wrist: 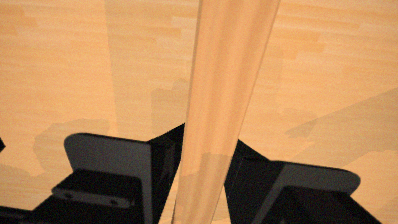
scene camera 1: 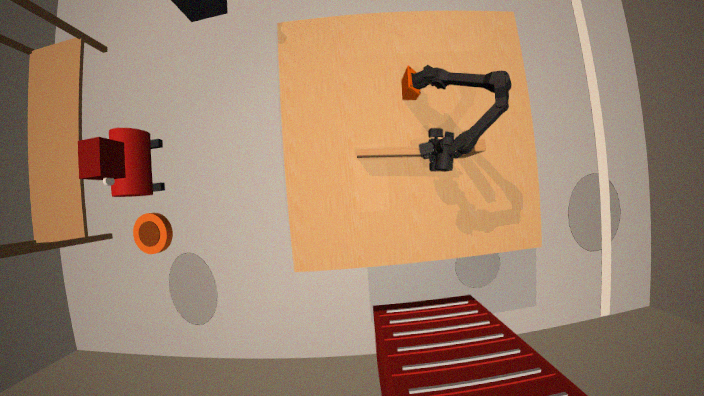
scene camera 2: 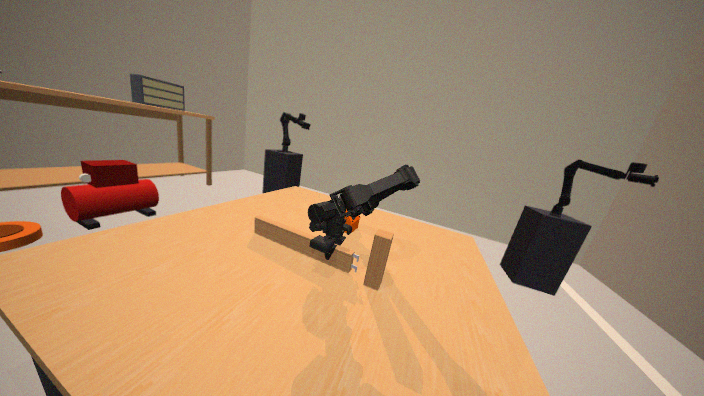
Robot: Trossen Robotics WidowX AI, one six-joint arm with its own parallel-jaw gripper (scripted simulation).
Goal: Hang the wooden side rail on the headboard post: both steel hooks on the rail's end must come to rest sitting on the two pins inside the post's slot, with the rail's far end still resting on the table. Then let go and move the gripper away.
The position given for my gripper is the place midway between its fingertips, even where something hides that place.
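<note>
I can find my gripper (scene camera 2: 329, 257) here, and the same gripper (wrist: 203, 128) shows in my other view of it. There is a wooden side rail (scene camera 2: 342, 258), which I see again as the rail (wrist: 228, 52). A headboard post (scene camera 2: 382, 241) is there too.
</note>
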